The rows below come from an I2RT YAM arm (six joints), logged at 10 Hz.
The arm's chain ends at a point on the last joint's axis. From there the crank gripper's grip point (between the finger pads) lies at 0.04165 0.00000 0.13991 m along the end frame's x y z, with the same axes.
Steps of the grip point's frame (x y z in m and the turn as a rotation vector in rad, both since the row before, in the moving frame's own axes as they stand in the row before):
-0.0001, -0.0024, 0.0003, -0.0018, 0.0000, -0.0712
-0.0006, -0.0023, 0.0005, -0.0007, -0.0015, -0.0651
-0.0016, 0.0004, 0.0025, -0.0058, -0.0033, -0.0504
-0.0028, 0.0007, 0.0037, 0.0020, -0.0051, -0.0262
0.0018, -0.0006, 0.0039, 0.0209, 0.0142, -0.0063
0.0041, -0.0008, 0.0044, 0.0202, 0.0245, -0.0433
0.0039, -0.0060, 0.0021, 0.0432, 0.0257, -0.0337
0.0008, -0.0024, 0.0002, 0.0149, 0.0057, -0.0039
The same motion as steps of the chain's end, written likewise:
0.0000, 0.0003, 0.0003, -0.0018, 0.0000, -0.0712
-0.0003, 0.0003, 0.0004, -0.0007, -0.0015, -0.0651
-0.0011, 0.0017, 0.0024, -0.0058, -0.0033, -0.0504
-0.0021, 0.0021, 0.0035, 0.0020, -0.0051, -0.0262
-0.0002, 0.0026, 0.0045, 0.0209, 0.0142, -0.0063
0.0008, 0.0039, 0.0055, 0.0202, 0.0245, -0.0433
0.0004, 0.0015, 0.0034, 0.0432, 0.0257, -0.0337
0.0000, -0.0002, 0.0005, 0.0149, 0.0057, -0.0039

